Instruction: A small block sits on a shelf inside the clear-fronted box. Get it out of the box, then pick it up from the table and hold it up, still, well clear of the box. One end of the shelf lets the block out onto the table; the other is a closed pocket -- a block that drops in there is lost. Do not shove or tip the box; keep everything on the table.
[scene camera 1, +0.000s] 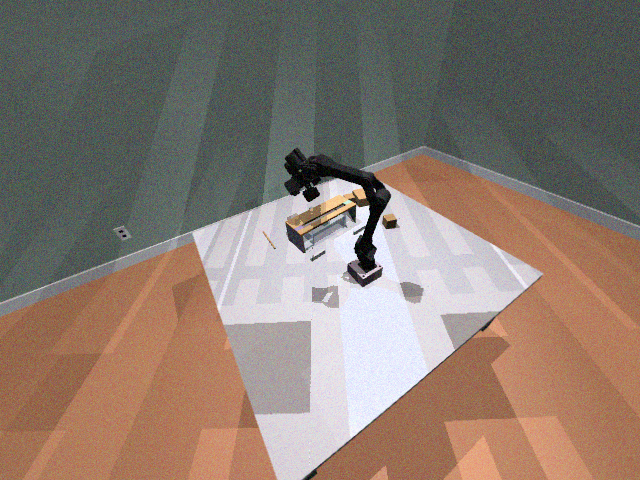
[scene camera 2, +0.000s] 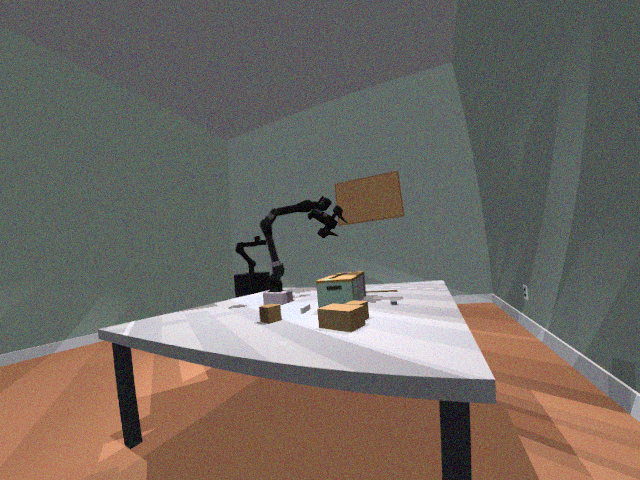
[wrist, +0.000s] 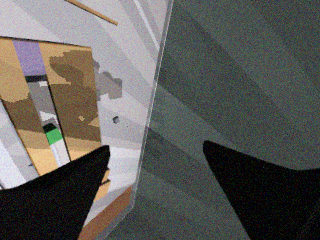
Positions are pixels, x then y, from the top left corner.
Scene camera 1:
clear-fronted box: 305, 231
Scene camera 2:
clear-fronted box: 340, 288
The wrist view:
my gripper: 157, 147
clear-fronted box: 54, 82
